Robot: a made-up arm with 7 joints. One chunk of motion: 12 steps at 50 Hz.
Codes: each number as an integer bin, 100 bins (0 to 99) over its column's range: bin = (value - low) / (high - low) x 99, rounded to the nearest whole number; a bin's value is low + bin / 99 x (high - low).
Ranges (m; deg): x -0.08..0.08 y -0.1..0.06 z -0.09..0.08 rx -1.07..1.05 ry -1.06..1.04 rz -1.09..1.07
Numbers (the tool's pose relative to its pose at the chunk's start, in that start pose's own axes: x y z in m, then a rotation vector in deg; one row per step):
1: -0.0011 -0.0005 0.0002 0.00 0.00 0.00
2: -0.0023 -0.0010 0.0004 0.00 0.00 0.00
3: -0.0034 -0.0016 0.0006 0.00 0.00 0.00
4: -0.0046 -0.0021 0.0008 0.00 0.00 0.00
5: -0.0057 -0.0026 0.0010 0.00 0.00 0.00
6: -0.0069 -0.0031 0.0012 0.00 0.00 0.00
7: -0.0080 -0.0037 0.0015 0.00 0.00 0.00
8: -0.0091 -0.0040 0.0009 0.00 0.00 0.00
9: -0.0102 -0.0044 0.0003 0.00 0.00 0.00
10: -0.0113 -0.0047 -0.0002 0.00 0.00 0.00
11: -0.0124 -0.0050 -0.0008 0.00 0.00 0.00
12: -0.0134 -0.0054 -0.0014 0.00 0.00 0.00
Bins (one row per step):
1: 49 62 53 50 50 50
2: 48 61 53 50 50 50
3: 47 61 53 50 50 50
4: 47 61 53 50 50 50
5: 46 60 53 50 50 50
6: 45 60 53 50 50 50
7: 45 60 53 50 50 50
8: 44 59 53 50 50 50
9: 43 59 53 50 50 50
10: 43 59 52 50 50 50
11: 42 59 52 50 50 50
12: 41 59 52 50 50 50

